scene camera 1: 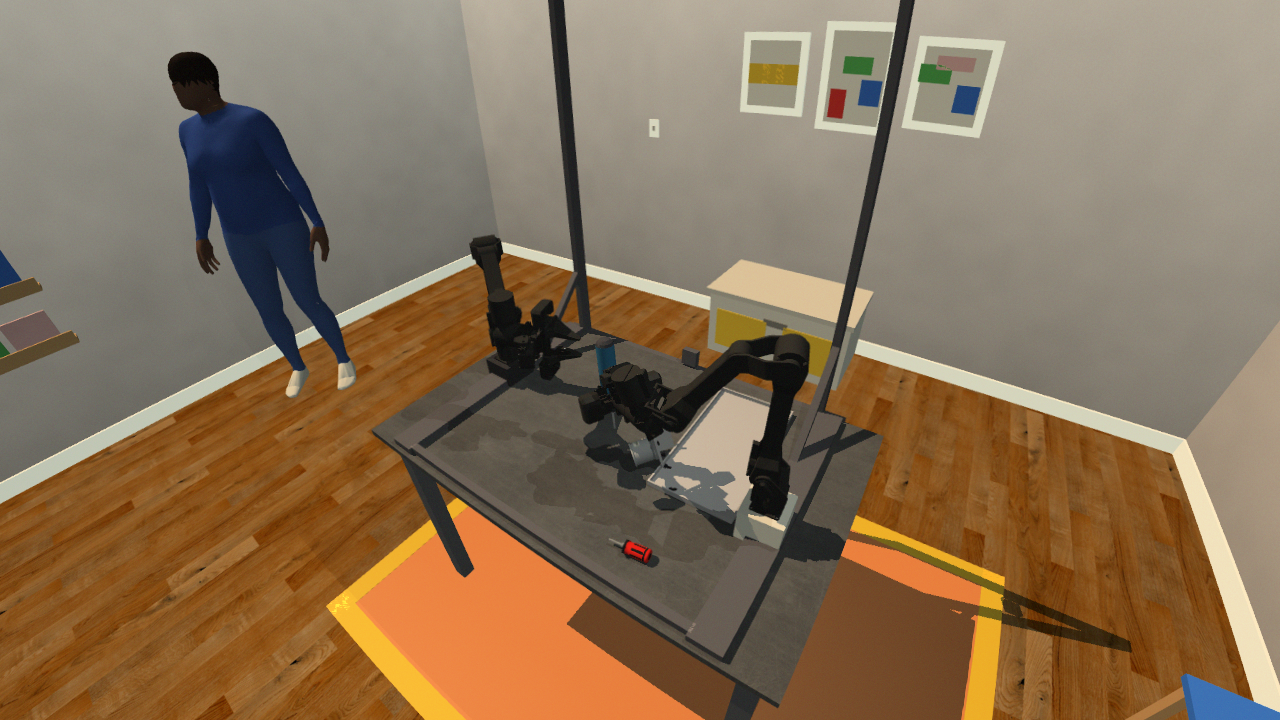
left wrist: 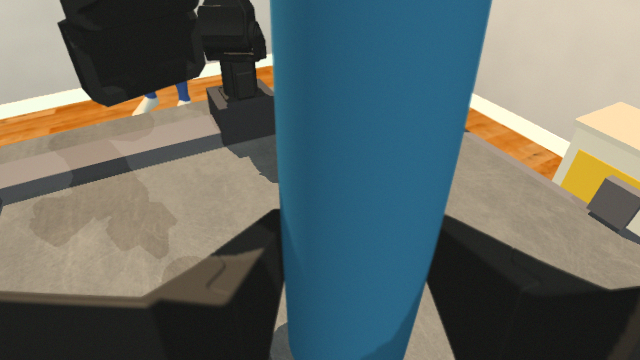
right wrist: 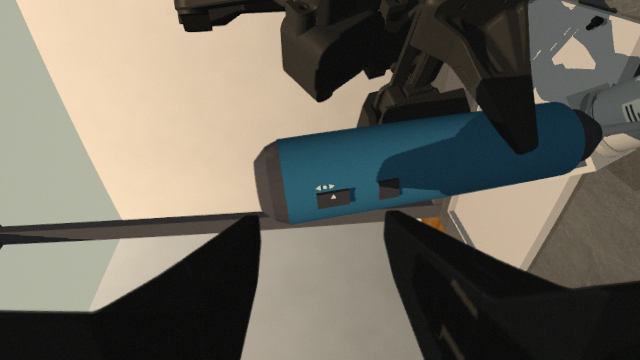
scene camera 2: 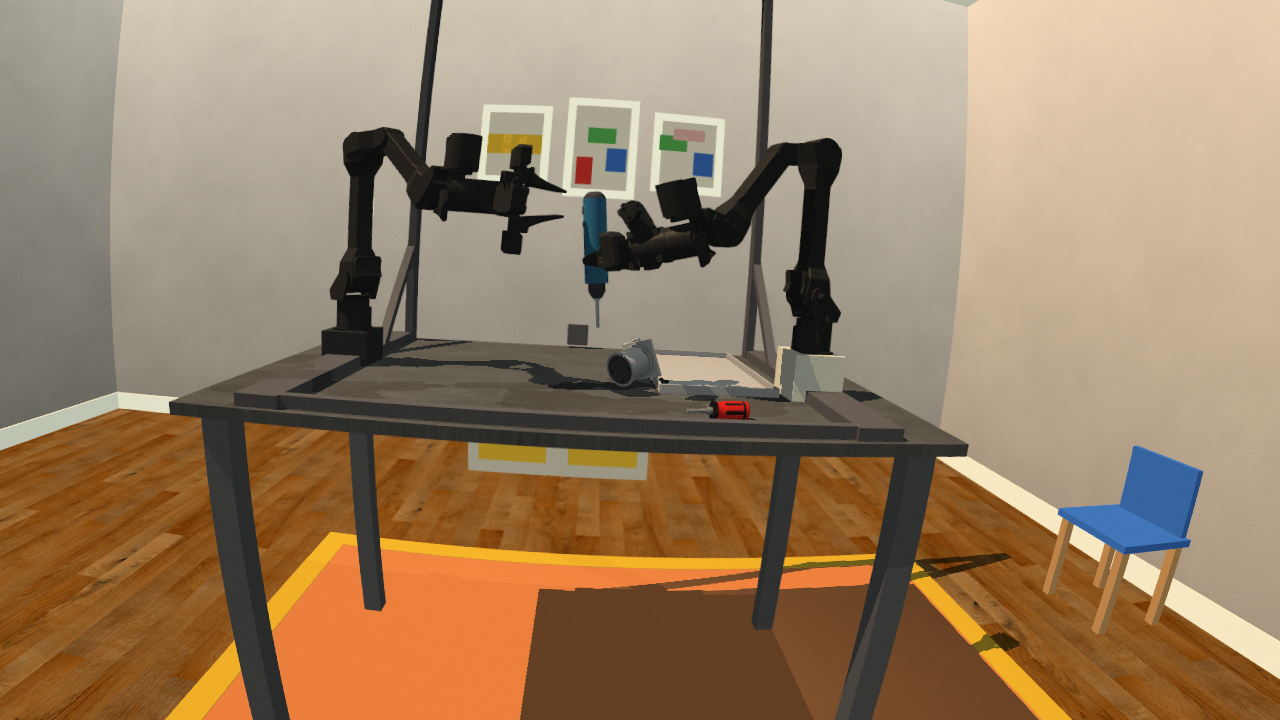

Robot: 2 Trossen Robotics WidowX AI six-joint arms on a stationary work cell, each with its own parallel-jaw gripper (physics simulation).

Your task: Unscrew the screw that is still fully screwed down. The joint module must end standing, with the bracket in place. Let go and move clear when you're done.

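Seen in the pictures: left gripper, fingertip midpoint: (left wrist: 351,221) (right wrist: 502,171) (scene camera 2: 589,261); right gripper, fingertip midpoint: (scene camera 1: 580,347) (right wrist: 322,226) (scene camera 2: 564,204); left arm's base, link origin: (scene camera 1: 768,504) (scene camera 2: 811,351); right arm's base, link origin: (scene camera 1: 508,356) (left wrist: 241,92) (scene camera 2: 352,328).
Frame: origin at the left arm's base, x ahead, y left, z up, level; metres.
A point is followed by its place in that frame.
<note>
A blue electric screwdriver (scene camera 1: 605,358) {x 0.402, y -0.016, z 0.224 m} (scene camera 2: 594,223) {x 0.413, y -0.011, z 0.202 m} (left wrist: 365,140) {x 0.393, y -0.017, z 0.182 m} (right wrist: 350,155) {x 0.424, y -0.016, z 0.217 m} hangs upright, bit down, above the table. My left gripper (scene camera 2: 596,259) {x 0.416, y -0.035, z 0.135 m} (left wrist: 351,221) {x 0.416, y -0.035, z 0.135 m} is shut on its lower body. My right gripper (scene camera 2: 562,203) {x 0.466, y -0.015, z 0.233 m} (right wrist: 322,226) {x 0.466, y -0.015, z 0.233 m} is open and empty beside its upper end, level with the butt. In the right wrist view a slide switch (right wrist: 333,199) {x 0.435, y -0.031, z 0.225 m} has its white triangle under the right-hand arrow mark. The grey joint module (scene camera 1: 642,452) {x 0.321, y -0.026, z -0.030 m} (scene camera 2: 629,366) {x 0.336, y -0.008, z -0.044 m} (right wrist: 617,110) {x 0.335, y -0.041, z -0.020 m} looks tipped over, its round end toward scene camera 2, with the bracket (scene camera 2: 646,349) {x 0.303, y -0.046, z -0.018 m} at its back. Its screws are too small to tell.
A white tray (scene camera 1: 747,411) {x 0.169, y -0.348, z -0.080 m} (scene camera 2: 716,391) {x 0.183, y 0.019, z -0.077 m} (right wrist: 492,220) {x 0.172, y -0.315, z -0.080 m} lies by the module, with a small black part (right wrist: 595,22) {x 0.228, y 0.007, z -0.071 m} in it. A red screwdriver (scene camera 1: 637,550) {x 0.201, y 0.197, z -0.057 m} (scene camera 2: 732,410) {x 0.205, y 0.206, z -0.065 m} lies near the front edge. A small grey box (scene camera 1: 690,356) {x 0.408, y -0.468, z -0.044 m} (scene camera 2: 577,334) {x 0.414, y -0.467, z -0.051 m} (left wrist: 615,202) {x 0.412, y -0.467, z -0.048 m} is at the back edge.
</note>
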